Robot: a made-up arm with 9 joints. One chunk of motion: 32 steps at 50 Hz.
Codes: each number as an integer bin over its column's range. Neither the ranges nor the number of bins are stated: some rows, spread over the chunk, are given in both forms.
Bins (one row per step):
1: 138 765 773 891 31 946 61 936 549
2: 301 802 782 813 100 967 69 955 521
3: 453 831 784 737 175 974 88 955 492
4: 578 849 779 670 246 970 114 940 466
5: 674 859 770 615 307 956 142 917 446
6: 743 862 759 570 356 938 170 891 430
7: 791 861 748 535 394 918 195 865 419
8: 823 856 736 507 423 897 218 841 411
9: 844 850 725 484 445 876 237 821 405
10: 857 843 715 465 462 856 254 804 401
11: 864 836 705 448 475 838 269 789 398
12: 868 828 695 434 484 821 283 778 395
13: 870 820 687 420 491 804 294 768 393
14: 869 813 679 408 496 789 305 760 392
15: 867 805 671 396 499 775 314 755 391
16: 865 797 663 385 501 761 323 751 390
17: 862 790 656 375 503 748 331 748 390
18: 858 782 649 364 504 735 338 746 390
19: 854 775 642 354 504 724 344 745 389
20: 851 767 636 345 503 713 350 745 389
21: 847 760 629 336 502 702 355 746 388
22: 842 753 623 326 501 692 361 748 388
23: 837 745 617 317 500 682 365 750 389
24: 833 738 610 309 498 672 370 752 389
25: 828 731 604 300 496 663 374 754 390
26: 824 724 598 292 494 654 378 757 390
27: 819 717 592 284 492 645 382 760 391
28: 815 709 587 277 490 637 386 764 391
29: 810 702 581 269 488 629 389 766 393
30: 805 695 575 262 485 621 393 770 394
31: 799 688 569 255 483 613 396 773 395
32: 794 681 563 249 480 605 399 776 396
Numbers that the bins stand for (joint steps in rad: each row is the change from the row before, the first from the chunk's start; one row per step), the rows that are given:
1: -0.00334 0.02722 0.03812 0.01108 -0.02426 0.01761 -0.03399 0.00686 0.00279
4: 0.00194 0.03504 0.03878 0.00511 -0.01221 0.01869 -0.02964 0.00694 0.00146
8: 0.00489 0.03569 0.03404 0.00070 -0.00229 0.01541 -0.02111 0.00515 0.00058
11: 0.00538 0.03383 0.03063 -0.00089 0.00063 0.01275 -0.01692 0.00422 0.00037
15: 0.00541 0.03094 0.02688 -0.00230 0.00197 0.00991 -0.01323 0.00360 0.00026
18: 0.00531 0.02880 0.02446 -0.00316 0.00225 0.00811 -0.01126 0.00344 0.00025
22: 0.00511 0.02610 0.02160 -0.00419 0.00208 0.00617 -0.00937 0.00348 0.00021
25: 0.00495 0.02405 0.01951 -0.00489 0.00180 0.00486 -0.00830 0.00359 0.00025
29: 0.00473 0.02135 0.01697 -0.00573 0.00136 0.00333 -0.00707 0.00380 0.00029
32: 0.00454 0.01940 0.01499 -0.00627 0.00091 0.00225 -0.00625 0.00398 0.00034
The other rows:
2: -0.00138 0.03066 0.03911 0.00897 -0.02039 0.01856 -0.03334 0.00721 0.00234
3: 0.00044 0.03336 0.03933 0.00692 -0.01619 0.01887 -0.03178 0.00721 0.00188
5: 0.00310 0.03597 0.03778 0.00362 -0.00879 0.01806 -0.02734 0.00652 0.00114
6: 0.00392 0.03625 0.03657 0.00241 -0.00604 0.01725 -0.02505 0.00605 0.00089
7: 0.00450 0.03615 0.03536 0.00146 -0.00391 0.01635 -0.02299 0.00559 0.00071
9: 0.00514 0.03513 0.03283 0.00008 -0.00106 0.01446 -0.01955 0.00479 0.00049
10: 0.00529 0.03448 0.03173 -0.00043 -0.00010 0.01356 -0.01815 0.00449 0.00042
12: 0.00543 0.03308 0.02953 -0.00127 0.00113 0.01198 -0.01577 0.00402 0.00033
13: 0.00545 0.03234 0.02865 -0.00165 0.00152 0.01122 -0.01487 0.00384 0.00029
14: 0.00544 0.03168 0.02776 -0.00197 0.00180 0.01054 -0.01396 0.00369 0.00028
16: 0.00539 0.03020 0.02600 -0.00259 0.00208 0.00928 -0.01249 0.00353 0.00025
17: 0.00535 0.02954 0.02523 -0.00286 0.00220 0.00869 -0.01183 0.00348 0.00025
19: 0.00526 0.02815 0.02369 -0.00343 0.00225 0.00761 -0.01076 0.00342 0.00023
20: 0.00522 0.02740 0.02303 -0.00368 0.00220 0.00712 -0.01027 0.00342 0.00023
21: 0.00517 0.02675 0.02226 -0.00392 0.00214 0.00662 -0.00986 0.00344 0.00021
23: 0.00505 0.02535 0.02094 -0.00443 0.00203 0.00572 -0.00904 0.00351 0.00023
24: 0.00501 0.02470 0.02017 -0.00465 0.00192 0.00527 -0.00863 0.00355 0.00023
26: 0.00490 0.02340 0.01885 -0.00511 0.00169 0.00446 -0.00797 0.00364 0.00025
27: 0.00484 0.02275 0.01819 -0.00532 0.00158 0.00405 -0.00764 0.00369 0.00026
28: 0.00479 0.02200 0.01763 -0.00551 0.00147 0.00369 -0.00732 0.00377 0.00026
30: 0.00467 0.02070 0.01631 -0.00592 0.00119 0.00297 -0.00674 0.00387 0.00031
31: 0.00460 0.02005 0.01565 -0.00611 0.00108 0.00261 -0.00650 0.00393 0.00033

